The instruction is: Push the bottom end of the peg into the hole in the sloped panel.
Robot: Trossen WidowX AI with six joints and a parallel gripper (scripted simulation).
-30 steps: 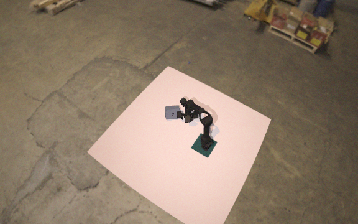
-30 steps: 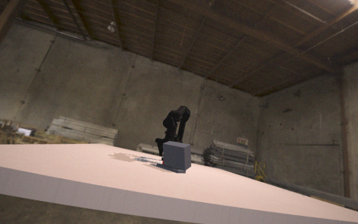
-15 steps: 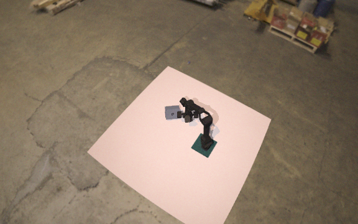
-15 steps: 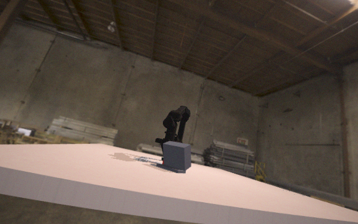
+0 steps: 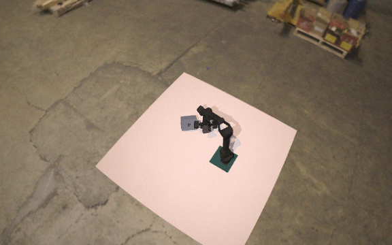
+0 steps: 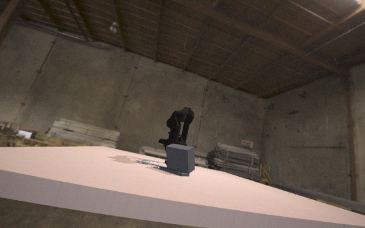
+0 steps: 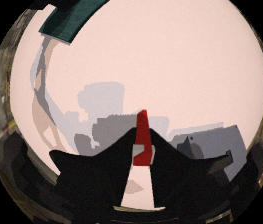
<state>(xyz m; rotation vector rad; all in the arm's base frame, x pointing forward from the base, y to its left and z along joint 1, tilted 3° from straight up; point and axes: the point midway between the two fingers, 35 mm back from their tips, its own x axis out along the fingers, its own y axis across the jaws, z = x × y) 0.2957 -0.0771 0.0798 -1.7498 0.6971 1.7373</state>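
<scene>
Right now my gripper tip is 140 mm short of the grey sloped panel, 60 mm to the right of it and 20 mm below it. The rest, counted from my gripper tip: red peg (20 mm above).
</scene>
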